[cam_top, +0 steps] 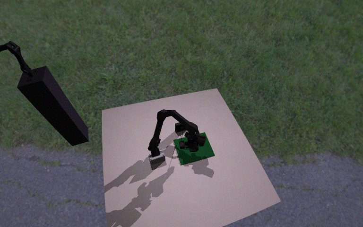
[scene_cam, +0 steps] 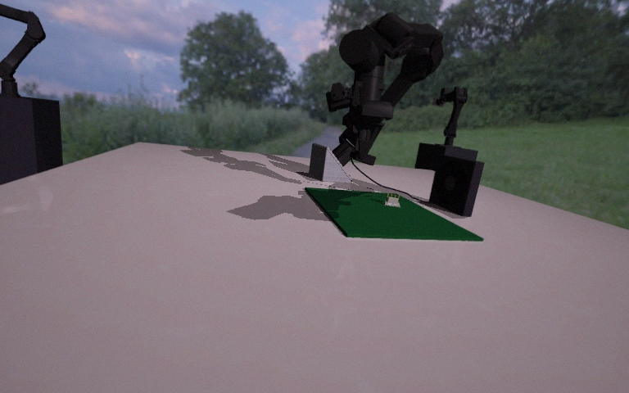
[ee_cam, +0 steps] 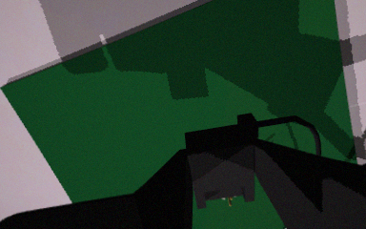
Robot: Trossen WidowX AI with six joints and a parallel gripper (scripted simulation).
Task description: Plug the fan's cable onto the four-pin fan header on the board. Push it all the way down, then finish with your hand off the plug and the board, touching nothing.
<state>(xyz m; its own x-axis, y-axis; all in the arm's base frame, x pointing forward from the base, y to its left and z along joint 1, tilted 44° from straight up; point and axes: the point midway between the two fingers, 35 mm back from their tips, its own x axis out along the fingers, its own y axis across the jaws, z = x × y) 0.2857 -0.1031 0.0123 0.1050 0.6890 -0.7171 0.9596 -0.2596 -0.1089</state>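
My gripper tip is now 10 mm to the right of the black fan plug. From my gripper tip the other things lie so: black fan (10 mm ahead, 240 mm to the left, 40 mm below); green board (40 mm ahead, 40 mm to the left, 110 mm below); pale fan header (20 mm ahead, 80 mm to the left, 100 mm below).
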